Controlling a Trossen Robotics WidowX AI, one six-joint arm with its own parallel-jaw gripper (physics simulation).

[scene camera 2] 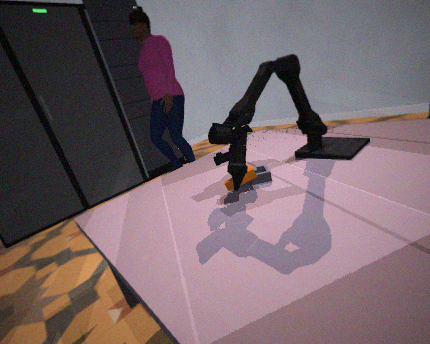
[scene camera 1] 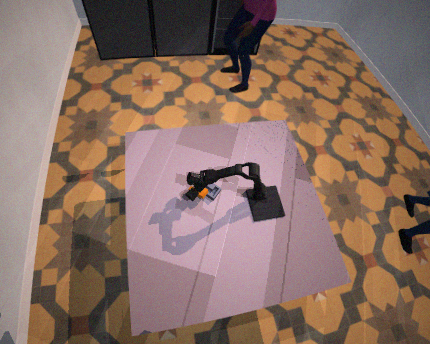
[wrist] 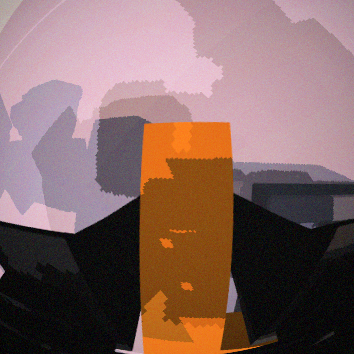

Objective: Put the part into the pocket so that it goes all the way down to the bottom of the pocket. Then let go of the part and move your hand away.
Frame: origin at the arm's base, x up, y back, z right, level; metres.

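Seen in the pictures: gripper, fingertip midpoint: (scene camera 2: pixel 235 189) (scene camera 1: pixel 193 192) (wrist: pixel 186 195); arm's base, origin of the base link: (scene camera 2: pixel 314 147) (scene camera 1: pixel 258 195).
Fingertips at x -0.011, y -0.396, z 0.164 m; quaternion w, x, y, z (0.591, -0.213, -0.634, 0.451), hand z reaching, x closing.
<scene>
Pixels of each thing's top centre, then the offset from my fingertips to it. Level surfaces: height alone.
- orange L-shaped part, middle of its top: (wrist: pixel 222 333) (scene camera 2: pixel 238 169) (scene camera 1: pixel 198 188) dx +0.063, dy +0.030, dz -0.008 m
- grey block with the pocket, middle of its top: (wrist: pixel 314 310) (scene camera 2: pixel 249 171) (scene camera 1: pixel 208 187) dx +0.024, dy +0.104, dz -0.005 m
- pink table top, its level: dx -0.012 m
An orange L-shaped part (scene camera 1: pixel 203 192) (scene camera 2: pixel 247 175) (wrist: pixel 186 200) is held between the black fingers of my gripper (scene camera 1: pixel 192 194) (scene camera 2: pixel 237 186) (wrist: pixel 186 195). The gripper is shut on it, low over the pale pink table. The grey block with the pocket (scene camera 1: pixel 213 195) (scene camera 2: pixel 265 178) (wrist: pixel 310 189) is right beside the part, on the arm-base side in both scene views. In the wrist view the block is at the right, partly behind the right finger, and the part's long bar is left of its opening. Whether part and block touch is hidden.
The arm's black base plate (scene camera 1: pixel 267 204) (scene camera 2: pixel 336 148) stands on the pink table top (scene camera 1: pixel 165 295) (scene camera 2: pixel 150 280). A person in a magenta top (scene camera 1: pixel 261 10) (scene camera 2: pixel 161 67) is beyond the table near dark cabinets (scene camera 1: pixel 180 25) (scene camera 2: pixel 55 100). Another person's legs (scene camera 1: pixel 410 240) show at the right edge.
</scene>
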